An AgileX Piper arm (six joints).
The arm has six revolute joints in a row. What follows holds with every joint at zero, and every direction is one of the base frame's.
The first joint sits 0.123 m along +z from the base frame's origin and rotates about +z.
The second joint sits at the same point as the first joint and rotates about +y.
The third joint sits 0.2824 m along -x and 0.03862 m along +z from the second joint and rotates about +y.
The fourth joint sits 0.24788 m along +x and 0.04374 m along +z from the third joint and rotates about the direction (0.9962, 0, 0.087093).
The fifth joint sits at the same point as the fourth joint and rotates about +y.
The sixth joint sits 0.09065 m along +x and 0.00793 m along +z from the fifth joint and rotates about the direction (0.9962, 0, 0.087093).
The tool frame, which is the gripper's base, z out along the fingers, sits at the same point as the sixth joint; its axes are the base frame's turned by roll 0, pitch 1.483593 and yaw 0 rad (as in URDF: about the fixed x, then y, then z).
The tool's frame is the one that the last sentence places.
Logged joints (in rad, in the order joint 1, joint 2, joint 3, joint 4, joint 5, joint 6), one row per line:
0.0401, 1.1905, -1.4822, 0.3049, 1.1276, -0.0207
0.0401, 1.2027, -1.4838, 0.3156, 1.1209, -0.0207
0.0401, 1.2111, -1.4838, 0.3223, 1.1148, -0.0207
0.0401, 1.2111, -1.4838, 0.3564, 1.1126, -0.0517
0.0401, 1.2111, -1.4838, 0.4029, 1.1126, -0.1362
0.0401, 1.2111, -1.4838, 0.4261, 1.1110, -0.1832
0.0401, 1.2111, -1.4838, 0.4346, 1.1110, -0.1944
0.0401, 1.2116, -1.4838, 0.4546, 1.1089, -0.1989
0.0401, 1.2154, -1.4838, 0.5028, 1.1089, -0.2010
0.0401, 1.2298, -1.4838, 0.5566, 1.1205, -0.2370
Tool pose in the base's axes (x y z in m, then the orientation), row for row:
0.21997, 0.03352, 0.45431, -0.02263, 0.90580, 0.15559, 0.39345
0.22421, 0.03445, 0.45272, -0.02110, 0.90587, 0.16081, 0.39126
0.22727, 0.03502, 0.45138, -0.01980, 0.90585, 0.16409, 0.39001
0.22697, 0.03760, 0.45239, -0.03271, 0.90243, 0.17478, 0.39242
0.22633, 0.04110, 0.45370, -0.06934, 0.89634, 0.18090, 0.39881
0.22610, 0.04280, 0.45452, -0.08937, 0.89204, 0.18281, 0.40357
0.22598, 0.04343, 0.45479, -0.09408, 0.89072, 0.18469, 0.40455
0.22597, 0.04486, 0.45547, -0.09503, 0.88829, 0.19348, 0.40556
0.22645, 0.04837, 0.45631, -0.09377, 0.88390, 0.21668, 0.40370
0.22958, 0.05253, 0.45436, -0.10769, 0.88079, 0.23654, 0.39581
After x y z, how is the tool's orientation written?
As a quaternion, x y z w.
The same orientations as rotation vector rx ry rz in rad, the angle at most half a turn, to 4 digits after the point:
-0.0574, 2.2985, 0.3948
-0.0536, 2.3010, 0.4085
-0.0503, 2.3023, 0.4170
-0.0830, 2.2910, 0.4437
-0.1755, 2.2688, 0.4579
-0.2257, 2.2529, 0.4617
-0.2375, 2.2485, 0.4662
-0.2398, 2.2414, 0.4882
-0.2368, 2.2322, 0.5472
-0.2730, 2.2325, 0.5996

